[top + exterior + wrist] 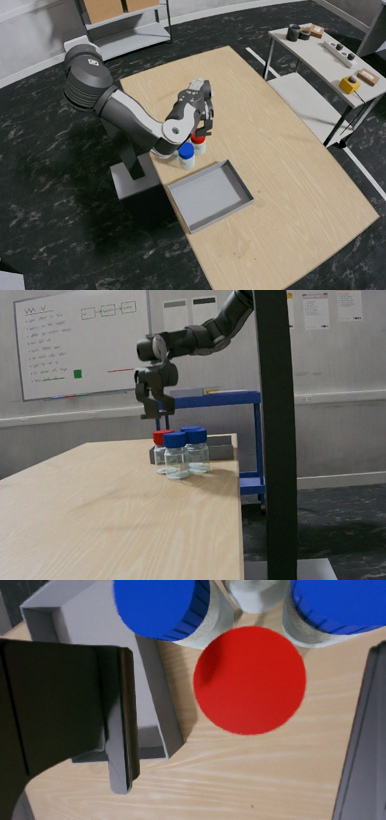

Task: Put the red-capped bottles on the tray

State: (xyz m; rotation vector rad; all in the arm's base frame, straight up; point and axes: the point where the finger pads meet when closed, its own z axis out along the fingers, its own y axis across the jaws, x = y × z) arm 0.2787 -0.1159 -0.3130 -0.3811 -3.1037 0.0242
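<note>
Right now my hand is 10 cm above the red-capped bottle and 1 cm past it. The rest, counted from my hand: grey tray: 19 cm to the right, 13 cm below, 5 cm behind.
</note>
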